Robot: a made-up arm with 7 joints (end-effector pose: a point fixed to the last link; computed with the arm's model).
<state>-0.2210 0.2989 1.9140 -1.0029 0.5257 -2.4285 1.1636</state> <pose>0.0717 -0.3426 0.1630 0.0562 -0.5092 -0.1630 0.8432</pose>
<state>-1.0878 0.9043 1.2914 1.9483 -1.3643 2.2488 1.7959</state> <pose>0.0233 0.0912 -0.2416 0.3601 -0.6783 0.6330 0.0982</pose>
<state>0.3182 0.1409 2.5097 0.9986 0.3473 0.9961 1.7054</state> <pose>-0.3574 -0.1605 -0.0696 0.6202 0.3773 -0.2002 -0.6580</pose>
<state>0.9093 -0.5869 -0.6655 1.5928 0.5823 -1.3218 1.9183</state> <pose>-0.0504 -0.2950 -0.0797 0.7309 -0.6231 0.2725 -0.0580</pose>
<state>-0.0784 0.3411 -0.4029 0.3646 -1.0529 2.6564 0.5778</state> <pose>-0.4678 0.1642 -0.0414 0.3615 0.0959 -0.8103 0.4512</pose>
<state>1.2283 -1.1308 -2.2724 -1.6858 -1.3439 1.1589 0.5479</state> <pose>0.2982 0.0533 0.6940 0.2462 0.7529 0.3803 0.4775</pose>
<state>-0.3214 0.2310 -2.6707 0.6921 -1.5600 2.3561 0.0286</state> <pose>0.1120 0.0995 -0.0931 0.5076 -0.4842 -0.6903 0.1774</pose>
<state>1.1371 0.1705 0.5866 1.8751 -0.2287 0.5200 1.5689</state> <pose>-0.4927 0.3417 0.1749 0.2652 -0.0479 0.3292 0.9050</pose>
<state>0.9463 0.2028 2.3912 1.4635 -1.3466 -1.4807 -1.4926</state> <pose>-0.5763 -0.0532 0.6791 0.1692 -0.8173 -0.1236 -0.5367</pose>
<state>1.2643 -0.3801 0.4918 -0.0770 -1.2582 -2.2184 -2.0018</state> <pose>-0.6266 0.0797 0.4967 0.3015 0.6029 0.7116 -0.1980</pose>
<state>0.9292 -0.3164 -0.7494 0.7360 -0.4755 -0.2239 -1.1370</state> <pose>-0.5493 -0.0694 0.0063 0.5494 -0.1837 0.3831 -0.7195</pose>
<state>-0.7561 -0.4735 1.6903 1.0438 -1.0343 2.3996 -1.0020</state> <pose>0.1792 0.0208 0.0234 0.3924 -0.2812 -0.1895 -0.8550</pose>
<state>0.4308 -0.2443 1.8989 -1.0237 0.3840 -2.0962 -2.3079</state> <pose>0.0482 -0.4316 0.1508 0.8619 0.3084 0.3348 -0.2235</pose>
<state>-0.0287 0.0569 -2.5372 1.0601 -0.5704 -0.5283 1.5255</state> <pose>-0.2788 -0.1326 -0.3339 0.6512 -0.0097 0.6705 -0.3554</pose>
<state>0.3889 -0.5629 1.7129 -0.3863 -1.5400 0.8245 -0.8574</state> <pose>-0.1909 -0.3064 0.0016 0.4391 -0.8292 -0.1395 0.3164</pose>
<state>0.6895 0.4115 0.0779 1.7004 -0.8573 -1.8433 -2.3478</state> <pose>-0.0421 0.3074 0.0509 0.4809 0.8622 0.1436 0.0683</pose>
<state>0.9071 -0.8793 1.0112 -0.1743 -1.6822 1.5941 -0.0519</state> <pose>-0.5499 -0.2181 0.2976 0.0688 -0.9187 0.3722 0.1127</pose>
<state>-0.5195 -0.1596 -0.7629 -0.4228 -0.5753 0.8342 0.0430</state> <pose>-0.3113 0.4745 -0.1623 0.3883 0.1097 0.9149 -0.0130</pose>
